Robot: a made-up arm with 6 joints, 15 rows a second.
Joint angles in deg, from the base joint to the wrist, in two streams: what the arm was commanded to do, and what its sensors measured. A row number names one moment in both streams.
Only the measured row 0 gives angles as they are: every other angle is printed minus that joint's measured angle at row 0.
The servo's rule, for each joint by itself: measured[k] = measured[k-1] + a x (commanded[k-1-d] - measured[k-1]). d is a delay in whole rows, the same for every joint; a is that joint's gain. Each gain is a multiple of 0.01, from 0.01 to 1. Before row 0 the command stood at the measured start. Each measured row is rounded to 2 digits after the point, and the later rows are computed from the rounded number. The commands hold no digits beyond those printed.
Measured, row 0:
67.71 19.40 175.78 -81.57 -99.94 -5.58
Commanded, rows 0 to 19:
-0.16 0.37 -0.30 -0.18 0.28 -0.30
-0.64 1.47 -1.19 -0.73 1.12 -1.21
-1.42 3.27 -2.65 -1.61 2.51 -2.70
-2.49 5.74 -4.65 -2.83 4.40 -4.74
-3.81 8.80 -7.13 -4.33 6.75 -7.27
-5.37 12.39 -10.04 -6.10 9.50 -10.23
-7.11 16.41 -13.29 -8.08 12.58 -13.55
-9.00 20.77 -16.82 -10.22 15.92 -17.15
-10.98 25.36 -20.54 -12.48 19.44 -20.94
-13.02 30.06 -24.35 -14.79 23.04 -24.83
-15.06 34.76 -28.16 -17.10 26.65 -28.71
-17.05 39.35 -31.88 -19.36 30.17 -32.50
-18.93 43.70 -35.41 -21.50 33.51 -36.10
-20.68 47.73 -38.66 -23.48 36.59 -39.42
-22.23 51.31 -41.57 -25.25 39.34 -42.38
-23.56 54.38 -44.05 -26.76 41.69 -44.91
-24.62 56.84 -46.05 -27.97 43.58 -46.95
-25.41 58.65 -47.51 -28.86 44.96 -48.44
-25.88 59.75 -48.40 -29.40 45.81 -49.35
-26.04 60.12 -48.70 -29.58 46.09 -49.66
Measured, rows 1 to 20:
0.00 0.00 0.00 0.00 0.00 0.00
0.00 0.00 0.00 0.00 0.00 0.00
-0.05 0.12 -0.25 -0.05 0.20 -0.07
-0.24 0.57 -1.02 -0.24 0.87 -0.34
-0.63 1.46 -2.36 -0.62 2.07 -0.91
-1.24 2.87 -4.24 -1.24 3.77 -1.83
-2.09 4.83 -6.61 -2.11 5.95 -3.14
-3.17 7.32 -9.42 -3.23 8.54 -4.84
-4.47 10.32 -12.59 -4.59 11.49 -6.93
-5.96 13.77 -16.06 -6.17 14.72 -9.38
-7.62 17.59 -19.73 -7.94 18.17 -12.15
-9.40 21.71 -23.52 -9.86 21.73 -15.19
-11.27 26.02 -27.32 -11.89 25.32 -18.43
-13.18 30.42 -31.06 -13.98 28.86 -21.81
-15.08 34.80 -34.63 -16.09 32.25 -25.24
-16.93 39.07 -37.93 -18.16 35.42 -28.64
-18.68 43.11 -40.91 -20.15 38.28 -31.94
-20.29 46.83 -43.48 -22.00 40.77 -35.05
-21.72 50.13 -45.59 -23.67 42.82 -37.91
-22.94 52.94 -47.16 -25.12 44.38 -40.44
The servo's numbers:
d 2
a 0.33 0.33 0.82 0.28 0.73 0.24

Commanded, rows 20 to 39:
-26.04 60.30 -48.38 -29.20 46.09 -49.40
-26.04 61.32 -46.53 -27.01 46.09 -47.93
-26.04 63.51 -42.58 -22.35 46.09 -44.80
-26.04 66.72 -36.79 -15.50 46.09 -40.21
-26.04 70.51 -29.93 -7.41 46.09 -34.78
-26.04 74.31 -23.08 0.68 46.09 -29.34
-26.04 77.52 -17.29 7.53 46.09 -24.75
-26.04 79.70 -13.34 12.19 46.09 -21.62
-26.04 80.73 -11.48 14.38 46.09 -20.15
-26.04 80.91 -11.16 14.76 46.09 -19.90
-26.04 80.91 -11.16 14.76 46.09 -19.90
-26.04 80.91 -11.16 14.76 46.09 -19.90
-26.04 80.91 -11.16 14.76 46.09 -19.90
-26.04 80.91 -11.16 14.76 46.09 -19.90
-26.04 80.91 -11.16 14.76 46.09 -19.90
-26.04 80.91 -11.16 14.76 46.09 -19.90
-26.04 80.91 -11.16 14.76 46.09 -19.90
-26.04 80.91 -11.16 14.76 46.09 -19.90
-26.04 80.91 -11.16 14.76 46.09 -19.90
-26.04 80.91 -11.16 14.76 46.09 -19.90
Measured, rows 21 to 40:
-23.91 55.19 -48.18 -26.32 45.42 -42.58
-24.61 56.82 -48.61 -27.23 45.91 -44.28
-25.08 57.97 -48.42 -27.78 46.04 -45.51
-25.40 59.08 -46.87 -27.56 46.08 -46.09
-25.61 60.54 -43.35 -26.10 46.09 -45.78
-25.75 62.58 -37.97 -23.13 46.09 -44.44
-25.85 65.20 -31.38 -18.73 46.09 -42.12
-25.91 68.21 -24.57 -13.30 46.09 -39.05
-25.95 71.28 -18.60 -7.47 46.09 -35.62
-25.98 74.06 -14.29 -1.97 46.09 -32.26
-26.00 76.26 -11.99 2.61 46.09 -29.35
-26.01 77.79 -11.31 6.01 46.09 -27.08
-26.02 78.82 -11.19 8.46 46.09 -25.36
-26.03 79.51 -11.17 10.22 46.09 -24.05
-26.03 79.97 -11.16 11.49 46.09 -23.05
-26.03 80.28 -11.16 12.41 46.09 -22.29
-26.03 80.49 -11.16 13.07 46.09 -21.72
-26.03 80.63 -11.16 13.54 46.09 -21.28
-26.03 80.72 -11.16 13.88 46.09 -20.95
-26.03 80.78 -11.16 14.13 46.09 -20.70

